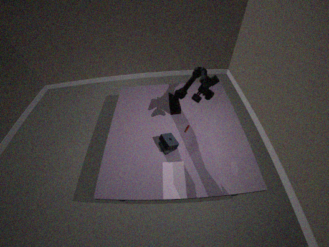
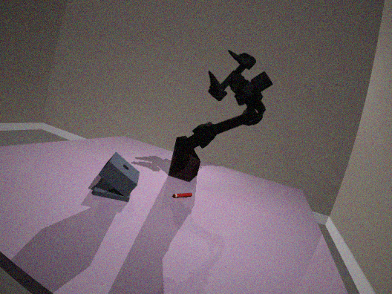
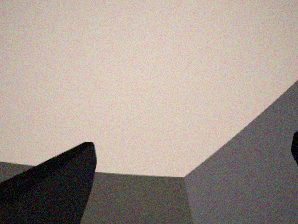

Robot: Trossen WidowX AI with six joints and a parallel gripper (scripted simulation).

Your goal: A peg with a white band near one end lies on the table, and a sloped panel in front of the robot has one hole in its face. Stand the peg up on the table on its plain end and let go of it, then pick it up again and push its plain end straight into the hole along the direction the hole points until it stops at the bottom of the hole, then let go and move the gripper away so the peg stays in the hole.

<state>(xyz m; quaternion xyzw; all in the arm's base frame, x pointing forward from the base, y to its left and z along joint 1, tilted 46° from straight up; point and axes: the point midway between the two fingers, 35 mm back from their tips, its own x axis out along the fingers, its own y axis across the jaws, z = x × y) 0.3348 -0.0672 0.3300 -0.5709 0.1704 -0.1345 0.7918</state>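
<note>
Right now the red peg is 5 cm behind my gripper tip, 5 cm to the right of it and 48 cm below it. Round my gripper tip: sloped panel: 10 cm ahead, 20 cm to the right, 42 cm below.
</note>
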